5 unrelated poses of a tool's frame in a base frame.
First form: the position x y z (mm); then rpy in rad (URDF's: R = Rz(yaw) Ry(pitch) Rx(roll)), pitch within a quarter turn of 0, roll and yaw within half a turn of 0.
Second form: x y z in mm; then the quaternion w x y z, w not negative. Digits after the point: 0 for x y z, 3 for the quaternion.
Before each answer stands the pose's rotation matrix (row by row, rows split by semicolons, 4 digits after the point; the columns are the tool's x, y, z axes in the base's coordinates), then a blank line. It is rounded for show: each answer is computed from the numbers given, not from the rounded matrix.
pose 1, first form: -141 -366 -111 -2.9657 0.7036 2.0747
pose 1, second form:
-0.3682 0.9169 0.1543; 0.6677 0.3763 -0.6423; -0.6470 -0.1334 -0.7508

-141 -366 -111 0.254 0.502 0.790 -0.246
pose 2, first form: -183 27 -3 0.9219 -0.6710 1.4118
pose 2, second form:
0.1240 -0.6751 0.7272; 0.7733 -0.3935 -0.4971; 0.6218 0.6240 0.4733

-183 27 -3 0.549 0.511 0.048 0.660
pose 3, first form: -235 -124 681 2.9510 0.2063 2.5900
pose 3, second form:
-0.8336 0.4815 0.2706; 0.5129 0.8566 0.0559; -0.2048 0.1854 -0.9611

-235 -124 681 0.124 0.260 0.955 0.063
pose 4, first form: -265 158 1 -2.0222 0.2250 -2.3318
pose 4, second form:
-0.6723 -0.1774 0.7187; -0.7059 0.4462 -0.5501; -0.2231 -0.8772 -0.4252

-265 158 1 0.295 -0.277 0.797 -0.447
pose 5, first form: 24 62 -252 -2.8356 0.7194 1.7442
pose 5, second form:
-0.1298 0.9735 -0.1883; 0.7409 -0.0310 -0.6709; -0.6589 -0.2266 -0.7173

24 62 -252 0.175 0.636 0.674 -0.333
